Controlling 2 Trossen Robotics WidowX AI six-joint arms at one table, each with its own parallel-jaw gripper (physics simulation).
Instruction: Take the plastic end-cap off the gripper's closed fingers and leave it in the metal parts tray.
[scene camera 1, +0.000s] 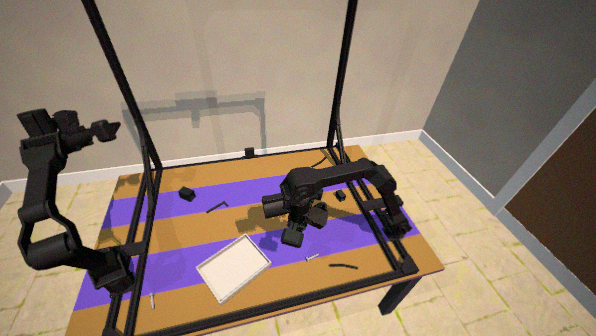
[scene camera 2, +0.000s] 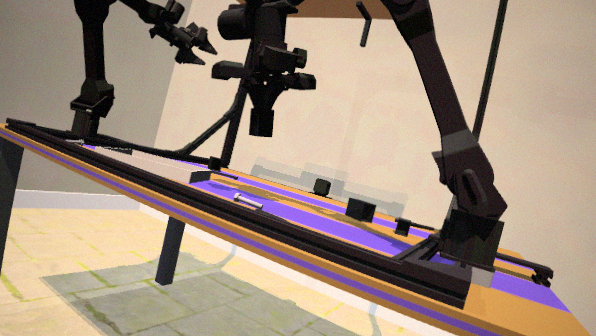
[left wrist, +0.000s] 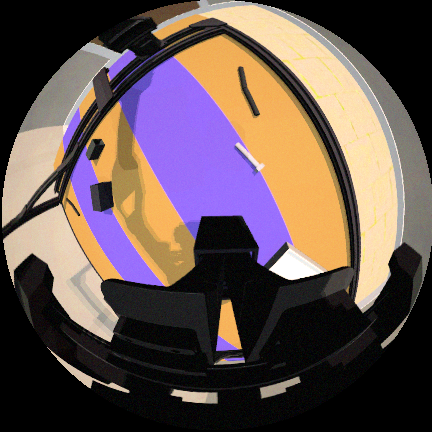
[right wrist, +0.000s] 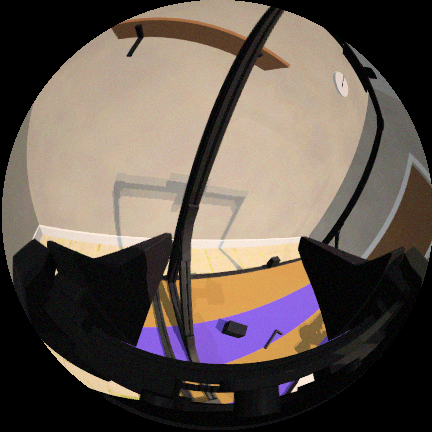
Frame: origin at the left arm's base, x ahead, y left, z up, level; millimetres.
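Seen in the pictures: left gripper, fingertip midpoint: (scene camera 1: 298, 226) (scene camera 2: 261, 124) (left wrist: 222, 248); right gripper, fingertip midpoint: (scene camera 2: 211, 59) (right wrist: 238, 242); left arm's base, origin of the base link: (scene camera 1: 392, 232) (scene camera 2: 465, 260) (left wrist: 149, 48); right arm's base, origin of the base link: (scene camera 1: 122, 284) (scene camera 2: 82, 135).
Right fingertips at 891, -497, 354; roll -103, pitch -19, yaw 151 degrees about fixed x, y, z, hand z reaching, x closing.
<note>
Offsets run from my right fingertips to a thing's middle, as dx, dy, dz.
My left gripper (scene camera 1: 293, 235) points down above the middle of the table, fingers shut, with the black plastic end-cap {-513, +424, -229} (left wrist: 224, 242) fitted over their tips; the cap also shows in scene camera 2 (scene camera 2: 261, 122). The white metal parts tray {-287, +422, -361} (scene camera 1: 233, 267) lies on the table to the lower left of this gripper, and a corner of it shows in the left wrist view (left wrist: 291, 261). My right gripper (scene camera 1: 109, 128) (right wrist: 238, 242) is raised high at the far left, well off the table, open and empty.
A black frame (scene camera 1: 346, 87) of uprights and rails surrounds the table. On the table lie black blocks {-158, +40, -353} (scene camera 1: 187, 194) {-788, +255, -358} (scene camera 1: 340, 195), a hex key {-268, +145, -369} (scene camera 1: 217, 207), a black bar {-647, +549, -369} (scene camera 1: 343, 266) and screws {-557, +478, -367} (scene camera 1: 311, 257) {-26, +449, -368} (scene camera 1: 153, 301).
</note>
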